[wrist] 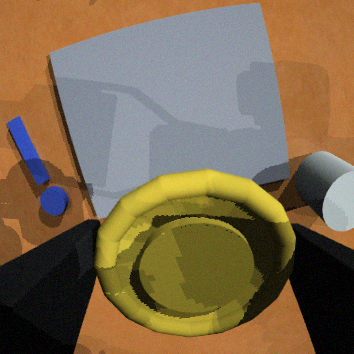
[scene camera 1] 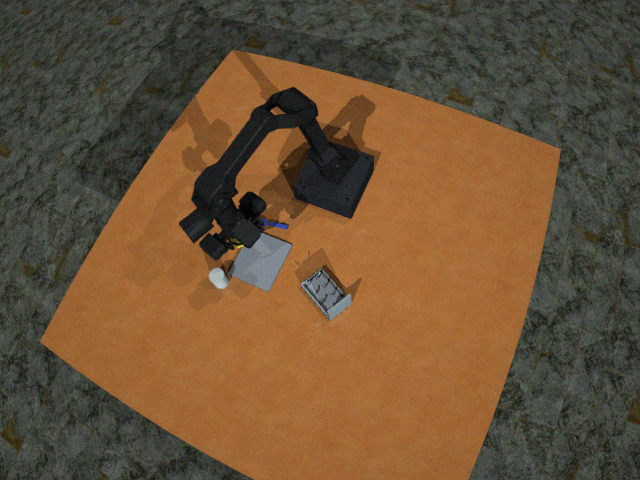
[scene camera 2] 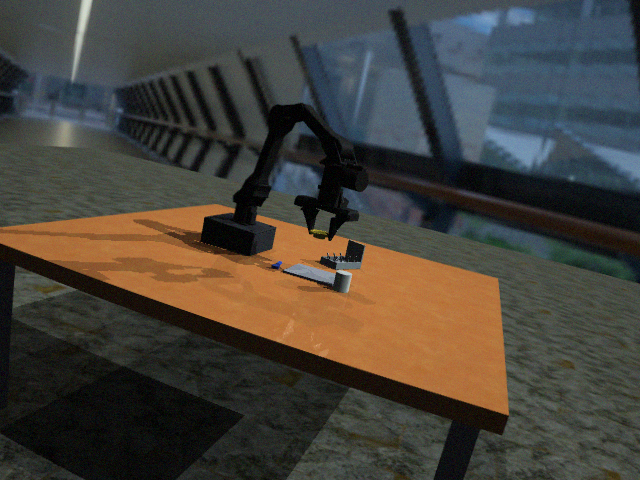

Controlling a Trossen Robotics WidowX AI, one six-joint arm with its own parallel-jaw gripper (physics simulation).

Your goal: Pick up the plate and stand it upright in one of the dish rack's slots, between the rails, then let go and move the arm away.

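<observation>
The round yellow plate (scene camera 1: 236, 244) (scene camera 2: 319, 234) (wrist: 197, 267) is roughly level between the fingers, well above the table. My gripper (scene camera 2: 320, 235) (wrist: 194, 235) is shut on the plate, one finger at each side of its rim. In scene camera 1 the arm hides most of the plate and the fingertips. The dish rack (scene camera 1: 337, 308) (scene camera 2: 355, 252) stands on the table, grey, with short dark rails across its base and a tall panel at one end. It is apart from the gripper, beyond the grey mat, and does not show in the wrist view.
A flat grey square mat (scene camera 1: 265, 266) (scene camera 2: 307, 272) (wrist: 200, 65) lies below the gripper. A whitish cylinder (scene camera 1: 218, 278) (scene camera 2: 342, 281) (wrist: 327, 187) stands beside one mat corner. A blue object (scene camera 1: 276, 224) (scene camera 2: 277, 265) (wrist: 29, 152) lies at the mat's other side, towards the arm's base.
</observation>
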